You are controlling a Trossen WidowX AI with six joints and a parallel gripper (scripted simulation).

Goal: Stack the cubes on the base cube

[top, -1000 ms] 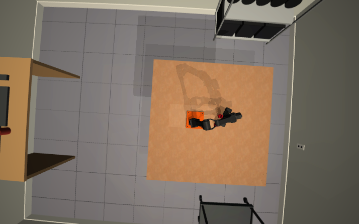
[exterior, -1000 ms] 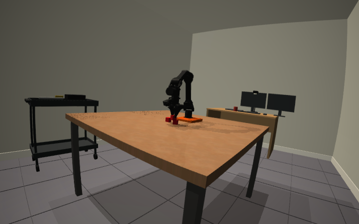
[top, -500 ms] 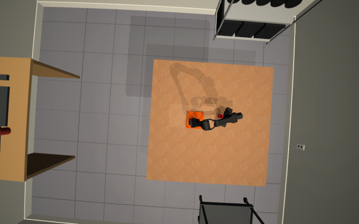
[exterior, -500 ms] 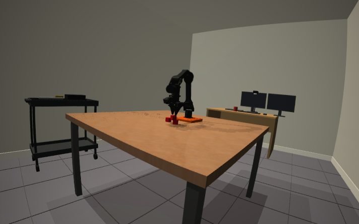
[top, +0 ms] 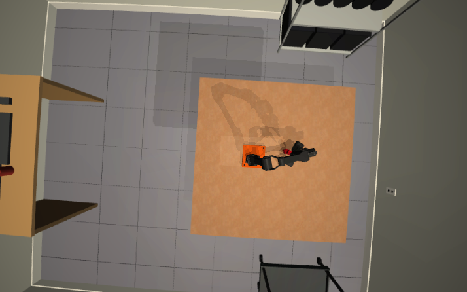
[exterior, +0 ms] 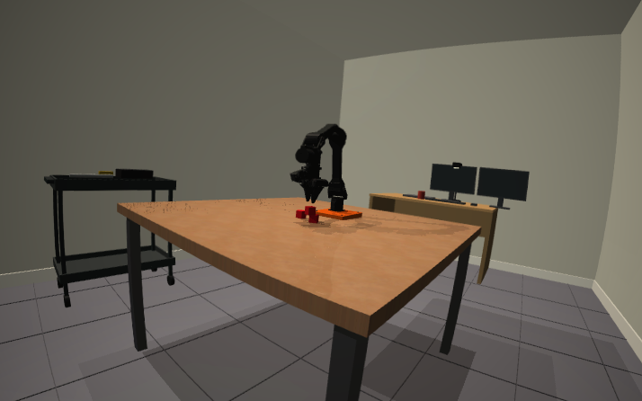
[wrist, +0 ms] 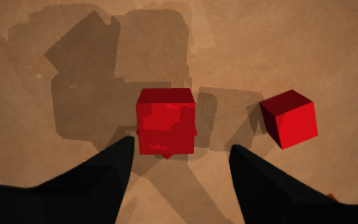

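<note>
My gripper tip is now 1 cm to the right of the cube and 3 cm above it.
</note>
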